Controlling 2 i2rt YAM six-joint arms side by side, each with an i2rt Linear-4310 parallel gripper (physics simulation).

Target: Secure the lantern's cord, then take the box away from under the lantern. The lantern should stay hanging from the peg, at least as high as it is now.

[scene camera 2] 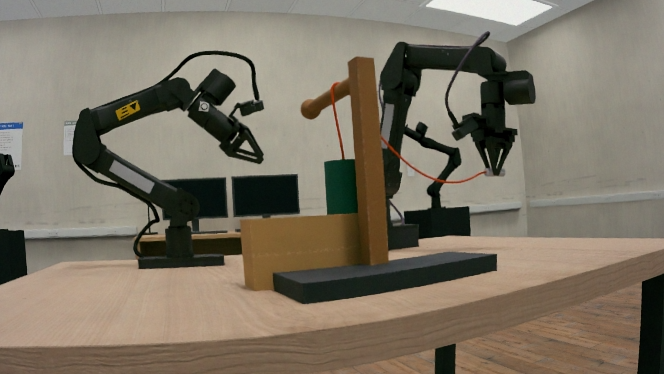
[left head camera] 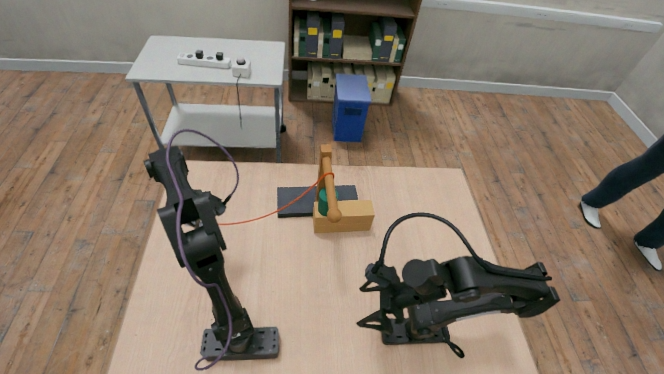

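Where they show: left gripper, fingertip midpoint: (scene camera 2: 493, 175) (left head camera: 197, 225); right gripper, fingertip midpoint: (scene camera 2: 262, 159) (left head camera: 358, 306); left arm's base at its link origin: (left head camera: 240, 341); right arm's base at its link origin: (scene camera 2: 180, 261) (left head camera: 415, 330).
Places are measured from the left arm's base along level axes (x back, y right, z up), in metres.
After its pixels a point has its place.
Observation:
The green lantern (left head camera: 322, 202) {x -0.376, y 0.230, z 0.119 m} (scene camera 2: 341, 187) {x -0.423, y 0.266, z 0.090 m} is upright at the box's top; whether it touches is unclear. The tan box (left head camera: 350, 221) {x -0.370, y 0.333, z 0.018 m} (scene camera 2: 300, 250) {x -0.434, y 0.338, z 0.004 m} stands beside the dark base (left head camera: 295, 202) {x -0.480, y 0.148, z -0.023 m} (scene camera 2: 400, 275) {x -0.558, y 0.249, z -0.029 m}. The orange cord (left head camera: 277, 211) {x -0.337, y 0.092, z 0.125 m} (scene camera 2: 440, 181) {x -0.326, y 0.023, z 0.099 m} runs from the lantern over the wooden peg (left head camera: 330, 195) {x -0.293, y 0.236, z 0.263 m} (scene camera 2: 320, 103) {x -0.311, y 0.250, z 0.245 m}, then sags toward my left gripper (scene camera 2: 495, 167) {x -0.300, y -0.140, z 0.109 m}. That gripper is shut on the cord's pale end piece (scene camera 2: 495, 172), above the table; its fingers are mostly hidden in the head view. My right gripper (left head camera: 364, 305) {x -0.022, y 0.293, z 0.184 m} (scene camera 2: 254, 154) {x -0.022, y 0.293, z 0.184 m} is open and empty, away from the box.
The wooden post (scene camera 2: 370, 150) {x -0.468, y 0.236, z 0.139 m} rises from the base and carries the peg. Both arms are mounted on the wooden table (left head camera: 310, 300) {x -0.126, y 0.193, z -0.048 m} (scene camera 2: 175, 320) {x -0.596, y 0.527, z -0.048 m}. Behind the table in the head view are a white cart (left head camera: 276, 117), a blue bin (left head camera: 350, 122) and a bookshelf (left head camera: 355, 58).

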